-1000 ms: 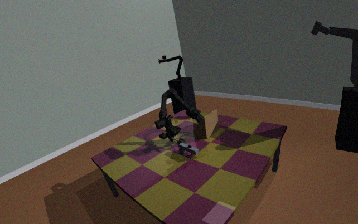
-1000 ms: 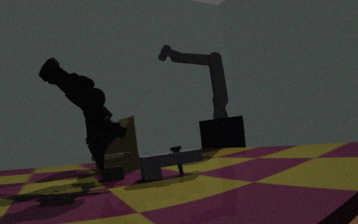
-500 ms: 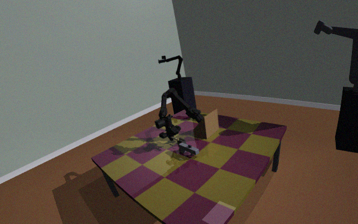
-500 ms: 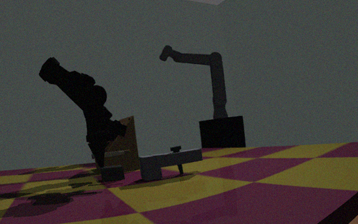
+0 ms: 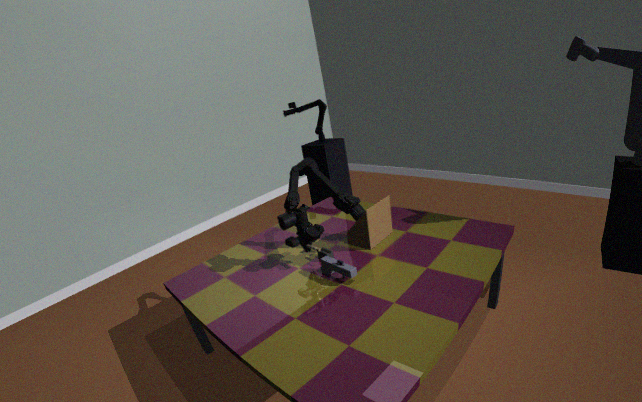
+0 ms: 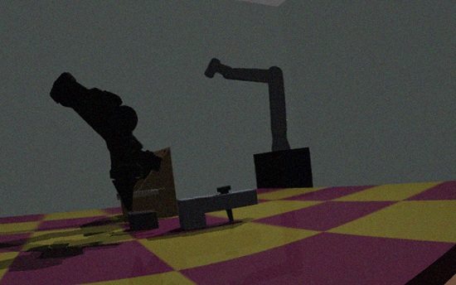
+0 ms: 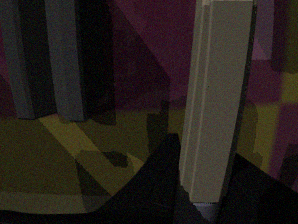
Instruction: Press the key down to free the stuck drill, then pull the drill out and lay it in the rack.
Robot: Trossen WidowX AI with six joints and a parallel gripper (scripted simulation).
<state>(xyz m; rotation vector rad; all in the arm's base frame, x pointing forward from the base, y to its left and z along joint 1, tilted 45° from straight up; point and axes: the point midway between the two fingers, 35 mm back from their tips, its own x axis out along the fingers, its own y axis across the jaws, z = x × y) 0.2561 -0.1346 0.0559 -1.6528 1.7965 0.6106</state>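
The dark box lies 6 cm behind my gripper tip, 4 cm to the left of it and 4 cm below it. The rest, counted from my gripper tip: dark key: 4 cm ahead, 22 cm to the left.
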